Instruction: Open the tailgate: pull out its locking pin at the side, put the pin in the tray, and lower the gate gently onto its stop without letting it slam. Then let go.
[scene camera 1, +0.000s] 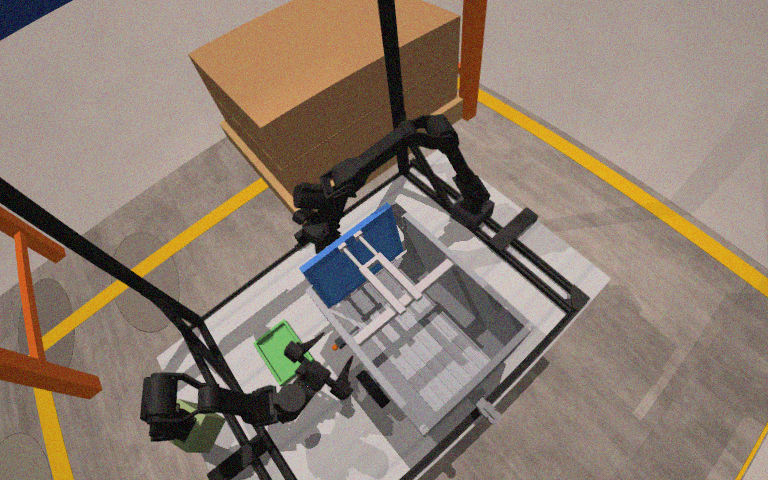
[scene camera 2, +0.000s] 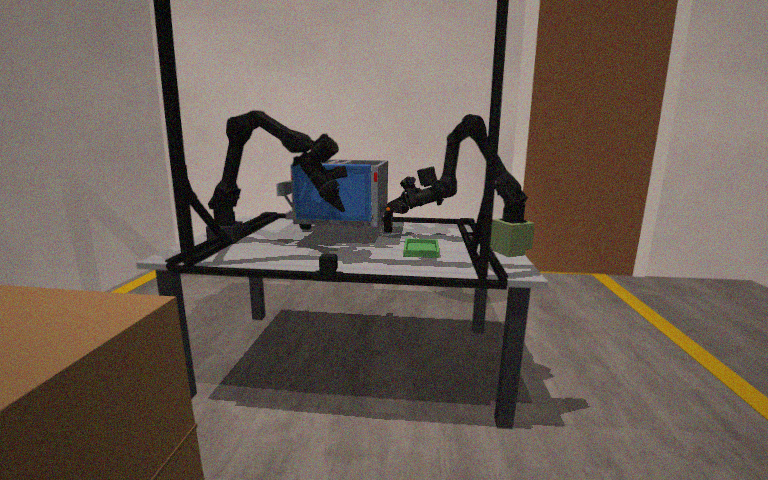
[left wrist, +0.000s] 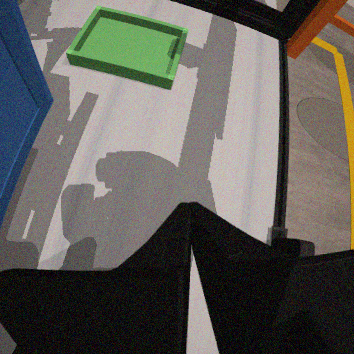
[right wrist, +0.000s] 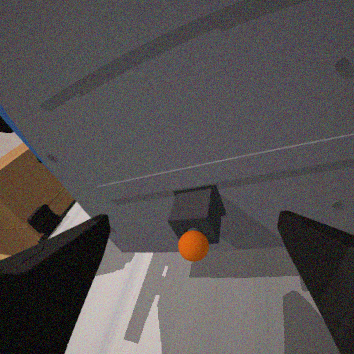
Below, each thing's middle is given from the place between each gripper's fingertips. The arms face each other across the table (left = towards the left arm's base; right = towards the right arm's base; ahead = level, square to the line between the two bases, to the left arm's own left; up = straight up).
I see the orange locking pin (right wrist: 193, 245) 24 cm ahead of my left hand, 8 cm to the right of it and 3 cm below it. The rest, counted from my left hand: grey truck bed (scene camera 1: 431, 331) 34 cm ahead, 7 cm to the left.
My right hand is 2 cm to the right of the orange locking pin and 1 cm above it. Also, from my right hand: grey truck bed (17 cm to the left, 11 cm ahead, 2 cm above).
